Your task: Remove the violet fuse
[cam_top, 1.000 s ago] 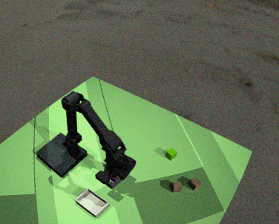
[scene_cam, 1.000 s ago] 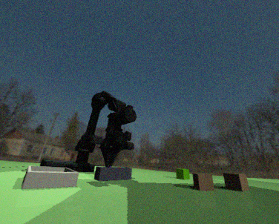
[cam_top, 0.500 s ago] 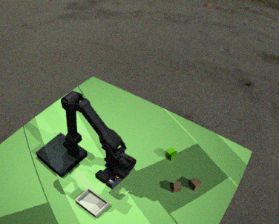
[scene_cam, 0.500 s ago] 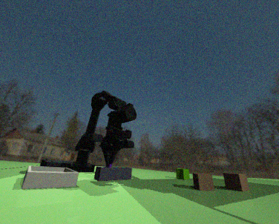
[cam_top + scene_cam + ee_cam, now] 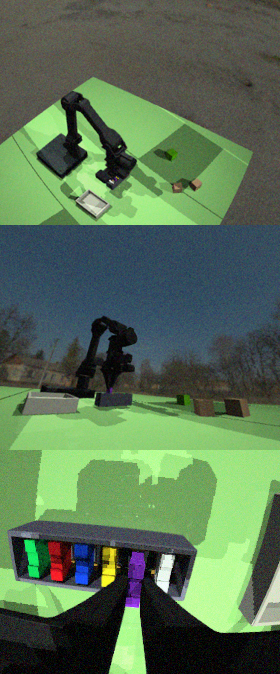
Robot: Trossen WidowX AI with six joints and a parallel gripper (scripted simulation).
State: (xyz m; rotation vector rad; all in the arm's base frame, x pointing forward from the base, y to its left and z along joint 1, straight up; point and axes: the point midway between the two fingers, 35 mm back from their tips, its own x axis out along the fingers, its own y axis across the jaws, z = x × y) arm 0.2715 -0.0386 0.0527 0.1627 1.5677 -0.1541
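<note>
The grey tray is 2 cm behind my gripper tip, 17 cm to the right of it and 5 cm below it. Also, from my gripper tip: violet fuse (1 cm below).
</note>
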